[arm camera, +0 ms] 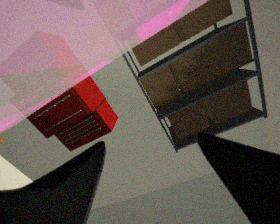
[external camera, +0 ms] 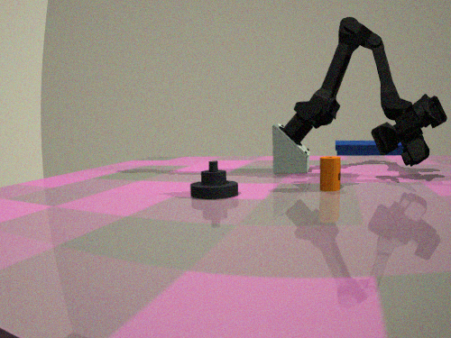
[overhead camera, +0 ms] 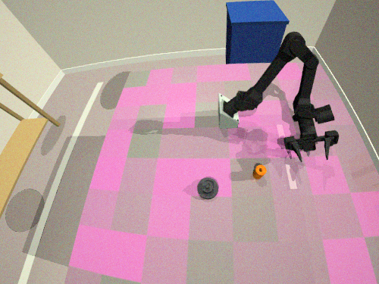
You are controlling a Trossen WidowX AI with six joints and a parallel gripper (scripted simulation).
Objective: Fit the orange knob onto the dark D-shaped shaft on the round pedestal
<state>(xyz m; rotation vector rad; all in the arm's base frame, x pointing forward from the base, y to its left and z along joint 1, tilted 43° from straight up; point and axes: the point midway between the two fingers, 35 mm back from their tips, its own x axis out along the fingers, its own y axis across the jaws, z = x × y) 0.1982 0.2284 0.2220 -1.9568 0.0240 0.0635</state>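
Right now the orange knob is 18 cm to the right of my gripper tip, 10 cm below it and 3 cm ahead of it. Also, from my gripper tip: round pedestal (37 cm to the right, 11 cm ahead, 10 cm below).
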